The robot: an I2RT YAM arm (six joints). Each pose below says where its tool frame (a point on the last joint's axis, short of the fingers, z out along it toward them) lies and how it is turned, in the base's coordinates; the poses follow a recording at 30 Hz.
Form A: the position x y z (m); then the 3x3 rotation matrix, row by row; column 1 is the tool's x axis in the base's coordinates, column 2 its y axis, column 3 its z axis. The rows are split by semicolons.
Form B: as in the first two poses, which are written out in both.
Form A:
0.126 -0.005 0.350; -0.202 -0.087 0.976; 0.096 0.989 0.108; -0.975 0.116 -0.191
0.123 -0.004 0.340; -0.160 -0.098 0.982; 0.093 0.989 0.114; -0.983 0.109 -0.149
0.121 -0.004 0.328; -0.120 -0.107 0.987; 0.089 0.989 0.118; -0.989 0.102 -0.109
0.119 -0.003 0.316; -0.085 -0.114 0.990; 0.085 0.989 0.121; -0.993 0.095 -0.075
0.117 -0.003 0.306; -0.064 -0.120 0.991; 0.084 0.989 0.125; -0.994 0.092 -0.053
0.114 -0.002 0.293; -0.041 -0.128 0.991; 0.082 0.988 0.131; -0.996 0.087 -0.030
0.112 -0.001 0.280; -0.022 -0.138 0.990; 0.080 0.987 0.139; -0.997 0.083 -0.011
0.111 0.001 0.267; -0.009 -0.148 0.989; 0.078 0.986 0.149; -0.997 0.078 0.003
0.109 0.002 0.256; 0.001 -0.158 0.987; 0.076 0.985 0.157; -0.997 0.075 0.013
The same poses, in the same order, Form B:
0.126 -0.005 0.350 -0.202 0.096 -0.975 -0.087 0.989 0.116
0.123 -0.004 0.340 -0.160 0.093 -0.983 -0.098 0.989 0.109
0.121 -0.004 0.328 -0.120 0.089 -0.989 -0.107 0.989 0.102
0.119 -0.003 0.316 -0.085 0.085 -0.993 -0.114 0.989 0.095
0.117 -0.003 0.306 -0.064 0.084 -0.994 -0.120 0.989 0.092
0.114 -0.002 0.293 -0.041 0.082 -0.996 -0.128 0.988 0.087
0.112 -0.001 0.280 -0.022 0.080 -0.997 -0.138 0.987 0.083
0.111 0.001 0.267 -0.009 0.078 -0.997 -0.148 0.986 0.078
0.109 0.002 0.256 0.001 0.076 -0.997 -0.158 0.985 0.075

